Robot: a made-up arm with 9 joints. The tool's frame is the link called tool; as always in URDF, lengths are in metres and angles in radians.
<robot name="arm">
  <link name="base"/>
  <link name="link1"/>
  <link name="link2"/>
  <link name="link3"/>
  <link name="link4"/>
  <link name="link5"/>
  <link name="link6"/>
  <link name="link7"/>
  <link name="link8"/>
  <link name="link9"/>
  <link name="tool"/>
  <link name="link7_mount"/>
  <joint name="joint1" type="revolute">
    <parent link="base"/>
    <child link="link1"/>
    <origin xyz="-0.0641 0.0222 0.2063"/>
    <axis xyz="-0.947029 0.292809 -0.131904"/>
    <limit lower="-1.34" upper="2.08" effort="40" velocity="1"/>
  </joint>
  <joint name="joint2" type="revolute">
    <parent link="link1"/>
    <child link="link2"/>
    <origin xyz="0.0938 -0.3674 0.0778"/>
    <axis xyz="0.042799 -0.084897 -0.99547"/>
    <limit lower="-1.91" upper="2.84" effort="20" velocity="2.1"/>
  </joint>
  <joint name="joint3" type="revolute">
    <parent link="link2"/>
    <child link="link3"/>
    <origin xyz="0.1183 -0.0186 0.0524"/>
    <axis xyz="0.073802 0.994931 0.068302"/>
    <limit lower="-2.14" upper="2.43" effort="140" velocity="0.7"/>
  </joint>
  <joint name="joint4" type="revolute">
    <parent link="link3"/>
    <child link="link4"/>
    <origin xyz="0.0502 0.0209 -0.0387"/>
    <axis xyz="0 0 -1"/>
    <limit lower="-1.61" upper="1.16" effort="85" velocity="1"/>
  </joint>
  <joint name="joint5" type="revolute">
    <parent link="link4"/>
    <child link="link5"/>
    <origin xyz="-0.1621 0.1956 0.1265"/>
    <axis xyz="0 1 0"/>
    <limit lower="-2.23" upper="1.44" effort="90" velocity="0.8"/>
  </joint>
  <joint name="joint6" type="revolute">
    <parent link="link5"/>
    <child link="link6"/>
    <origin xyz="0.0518 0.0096 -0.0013"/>
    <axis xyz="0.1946 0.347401 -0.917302"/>
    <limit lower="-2.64" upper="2.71" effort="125" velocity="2.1"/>
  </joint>
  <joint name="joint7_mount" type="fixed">
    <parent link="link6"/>
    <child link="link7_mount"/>
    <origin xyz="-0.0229 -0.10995 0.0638"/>
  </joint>
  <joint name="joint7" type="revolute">
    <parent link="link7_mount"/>
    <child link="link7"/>
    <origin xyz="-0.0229 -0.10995 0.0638"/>
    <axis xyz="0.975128 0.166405 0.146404"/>
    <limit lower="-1.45" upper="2.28" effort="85" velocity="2.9"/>
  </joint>
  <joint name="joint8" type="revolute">
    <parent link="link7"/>
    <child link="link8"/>
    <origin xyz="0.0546 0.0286 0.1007"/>
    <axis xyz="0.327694 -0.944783 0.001"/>
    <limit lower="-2.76" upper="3.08" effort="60" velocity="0.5"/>
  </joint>
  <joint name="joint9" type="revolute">
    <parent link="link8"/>
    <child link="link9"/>
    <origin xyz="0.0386 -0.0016 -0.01"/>
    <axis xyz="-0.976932 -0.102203 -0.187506"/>
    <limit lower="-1.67" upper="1.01" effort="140" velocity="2.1"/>
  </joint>
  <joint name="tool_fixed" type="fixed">
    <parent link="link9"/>
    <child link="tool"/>
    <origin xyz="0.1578 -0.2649 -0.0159" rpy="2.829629 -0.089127 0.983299"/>
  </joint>
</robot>
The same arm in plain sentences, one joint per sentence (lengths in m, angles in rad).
The arm has nine revolute joints in a row. What follows holds with every joint at zero, and every direction is one of the base frame's. The first joint lies 0.0641 m along -x and 0.0222 m along +y and 0.2063 m along +z from the base frame's origin and turns about the direction (-0.947029, 0.292809, -0.131904), from -1.34 to 2.08 rad. The second joint lies 0.0938 m along +x and 0.3674 m along -y and 0.0778 m along +z from the first joint and turns about the direction (0.042799, -0.084897, -0.99547), from -1.91 to 2.84 rad. The third joint lies 0.1183 m along +x and 0.0186 m along -y and 0.0524 m along +z from the second joint and turns about the direction (0.073802, 0.994931, 0.068302), from -2.14 to 2.43 rad. The fourth joint lies 0.0502 m along +x and 0.0209 m along +y and 0.0387 m along -z from the third joint and turns about -z, from -1.61 to 1.16 rad. The fifth joint lies 0.1621 m along -x and 0.1956 m along +y and 0.1265 m along +z from the fourth joint and turns about +y, from -2.23 to 1.44 rad. The sixth joint lies 0.0518 m along +x and 0.0096 m along +y and 0.0013 m along -z from the fifth joint and turns about the direction (0.1946, 0.347401, -0.917302), from -2.64 to 2.71 rad. The seventh joint lies 0.0458 m along -x and 0.2199 m along -y and 0.1276 m along +z from the sixth joint and turns about the direction (0.975128, 0.166405, 0.146404), from -1.45 to 2.28 rad. The eighth joint lies 0.0546 m along +x and 0.0286 m along +y and 0.1007 m along +z from the seventh joint and turns about the direction (0.327694, -0.944783, 0.001), from -2.76 to 3.08 rad. The ninth joint lies 0.0386 m along +x and 0.0016 m along -y and 0.01 m along -z from the eighth joint and turns about the direction (-0.976932, -0.102203, -0.187506), from -1.67 to 1.01 rad. The tool frame, which is the frame that the pose is given for, lies 0.1578 m along +x and 0.2649 m along -y and 0.0159 m along -z from the ninth joint; its axes are the base frame's turned by roll 2.8296, pitch -0.0891 and yaw 0.9833 rad (as in URDF: about the fixed x, then y, then z).
